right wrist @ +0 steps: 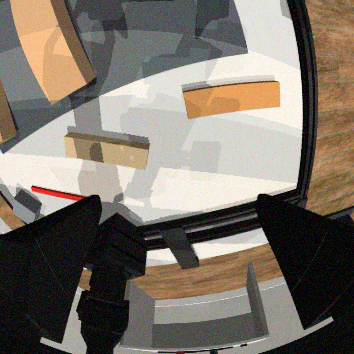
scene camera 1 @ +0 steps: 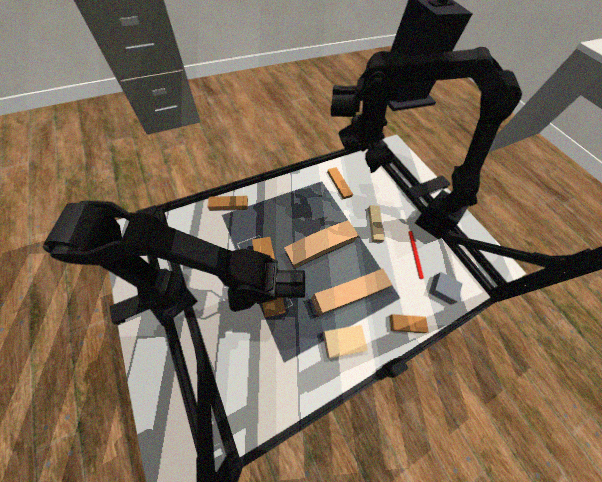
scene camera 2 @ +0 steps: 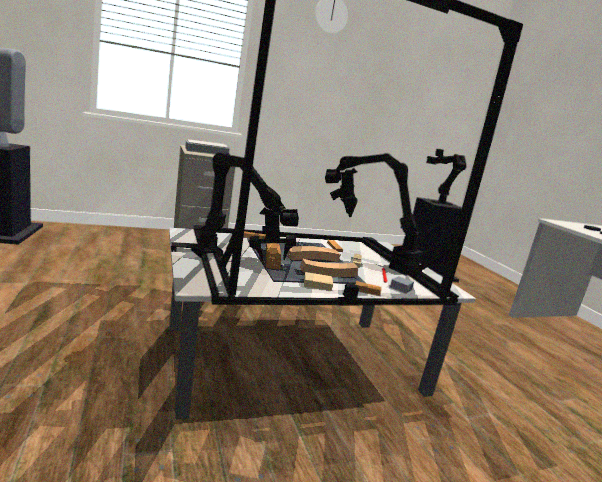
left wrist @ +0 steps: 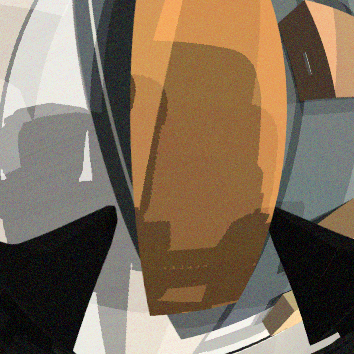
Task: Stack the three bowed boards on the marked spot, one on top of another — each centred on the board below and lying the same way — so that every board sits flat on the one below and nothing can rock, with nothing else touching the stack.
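Seen in the pictures: left gripper, between the fingertips: (scene camera 2: 273,260) (left wrist: 194,215); right gripper, between the fingertips: (right wrist: 180,202) (scene camera 1: 367,161) (scene camera 2: 348,215); left arm's base, origin of its link: (scene camera 1: 168,298) (scene camera 2: 207,247); right arm's base, origin of its link: (right wrist: 111,271) (scene camera 1: 450,205) (scene camera 2: 408,249).
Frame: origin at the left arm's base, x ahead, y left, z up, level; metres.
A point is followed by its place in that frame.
Observation:
An orange bowed board (scene camera 1: 263,246) @(x 0.287, y -0.064, z 0.021 m) (scene camera 2: 273,257) @(x 0.186, y -0.215, z 0.020 m) (left wrist: 210,150) @(x 0.225, y -0.153, z 0.026 m) lies at the marked spot, whose thin pale outline shows beside it. My left gripper (scene camera 2: 271,234) (left wrist: 194,215) @(x 0.208, y -0.187, z -0.004 m) is open, one finger on either side of this board with gaps; in scene camera 1 its arm hides the board's middle. Two lighter bowed boards lie apart on the dark mat: one (scene camera 1: 321,243) @(x 0.420, y -0.180, z 0.029 m) (scene camera 2: 314,252) @(x 0.413, y -0.201, z 0.021 m) in the middle, the other (scene camera 1: 351,292) @(x 0.372, y -0.342, z 0.018 m) (scene camera 2: 329,268) @(x 0.362, y -0.363, z 0.015 m) nearer the front. My right gripper (scene camera 2: 350,211) @(x 0.663, y -0.121, z 0.166 m) (right wrist: 180,202) @(x 0.663, y -0.121, z 0.166 m) is open and empty, high above the table's right back part.
Orange blocks lie at the back left (scene camera 1: 228,202) @(x 0.318, y 0.152, z -0.002 m), back right (scene camera 1: 339,182) @(x 0.685, y -0.042, z -0.011 m) and front right (scene camera 1: 409,323) @(x 0.431, y -0.517, z -0.003 m). A pale yellow block (scene camera 1: 345,341) @(x 0.262, y -0.415, z 0.005 m), a tan block (scene camera 1: 376,223) @(x 0.638, y -0.251, z -0.007 m), a red stick (scene camera 1: 416,255) @(x 0.648, y -0.420, z -0.021 m) and a grey block (scene camera 1: 445,287) @(x 0.598, y -0.538, z 0.009 m) lie around the mat (scene camera 1: 288,346) @(x 0.149, y -0.316, z -0.021 m). Black frame bars edge the table.

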